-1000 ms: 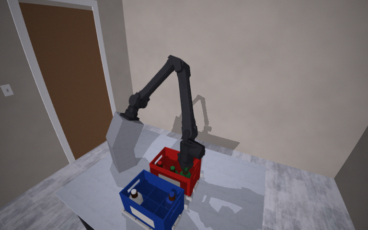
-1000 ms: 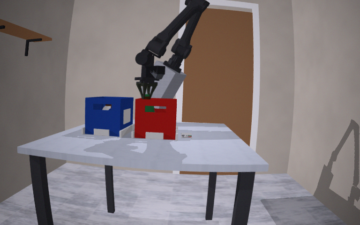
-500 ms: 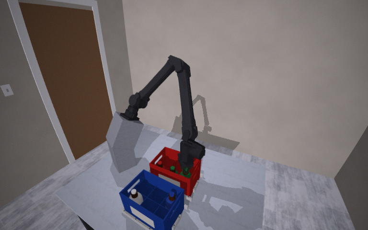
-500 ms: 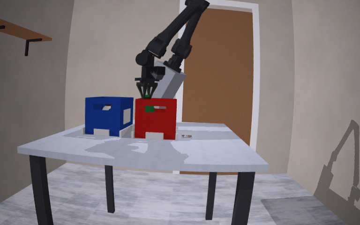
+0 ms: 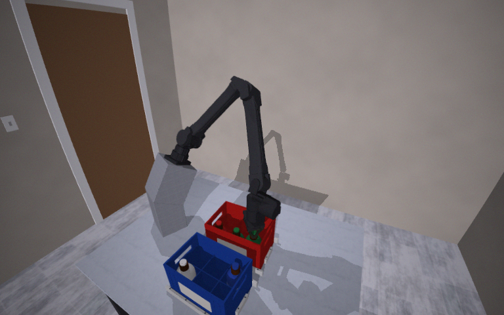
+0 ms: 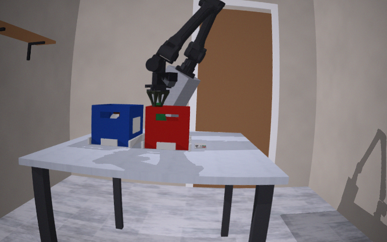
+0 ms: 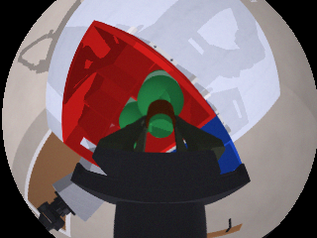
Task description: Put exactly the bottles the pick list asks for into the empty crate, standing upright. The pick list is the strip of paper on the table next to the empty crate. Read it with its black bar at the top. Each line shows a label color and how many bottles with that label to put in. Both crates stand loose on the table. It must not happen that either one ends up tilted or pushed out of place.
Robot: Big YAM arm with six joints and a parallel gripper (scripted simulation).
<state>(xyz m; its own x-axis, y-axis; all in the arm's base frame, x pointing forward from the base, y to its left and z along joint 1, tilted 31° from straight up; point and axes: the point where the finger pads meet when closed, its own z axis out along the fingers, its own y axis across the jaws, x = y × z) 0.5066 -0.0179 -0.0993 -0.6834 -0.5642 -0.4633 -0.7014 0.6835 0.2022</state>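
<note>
The red crate is 90 mm below my hand, 90 mm behind it and 40 mm to the left of it. From my hand the other things lie so: blue crate 200 mm to the right, 90 mm below, 70 mm behind; then red-label bottle 170 mm behind, 90 mm below, 10 mm to the right; then blue bottle 160 mm to the right, 90 mm below, 10 mm ahead.
</note>
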